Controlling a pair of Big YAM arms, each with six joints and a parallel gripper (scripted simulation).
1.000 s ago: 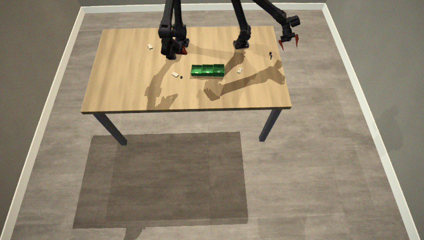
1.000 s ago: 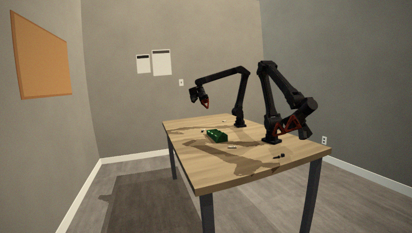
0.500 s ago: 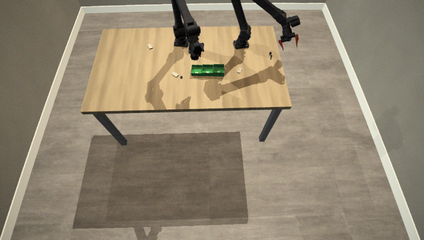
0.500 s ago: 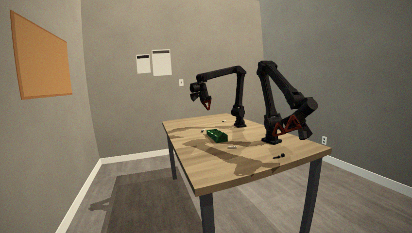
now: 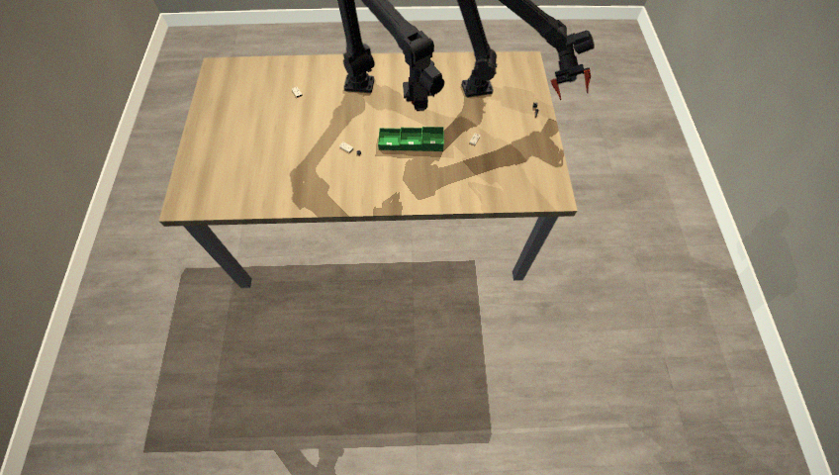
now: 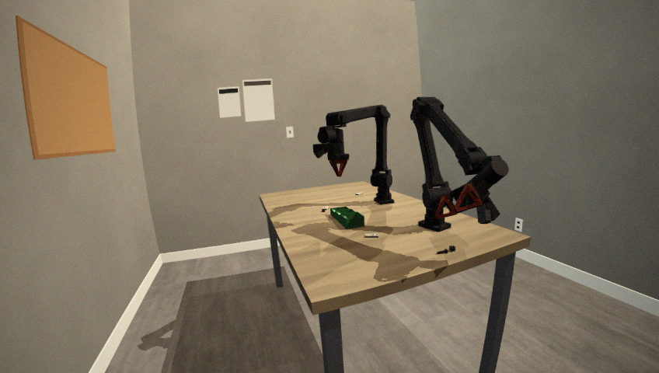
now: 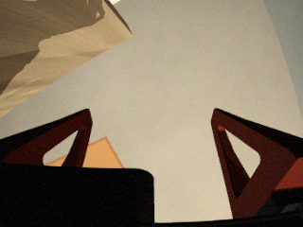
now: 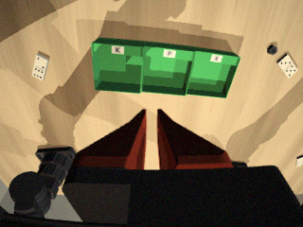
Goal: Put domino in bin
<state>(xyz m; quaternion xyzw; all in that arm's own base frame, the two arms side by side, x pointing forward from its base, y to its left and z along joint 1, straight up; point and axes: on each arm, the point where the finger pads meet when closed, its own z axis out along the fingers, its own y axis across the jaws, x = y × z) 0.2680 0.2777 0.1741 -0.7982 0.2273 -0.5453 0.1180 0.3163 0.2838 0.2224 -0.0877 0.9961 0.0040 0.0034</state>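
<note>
Right now the green bin tray is 20 cm below my right hand, 3 cm to the right of it and 3 cm behind it. The rest, counted from my right hand: black bolt 48 cm to the left, 22 cm below, 21 cm behind; then black nut 23 cm to the right, 22 cm below, 3 cm ahead.
</note>
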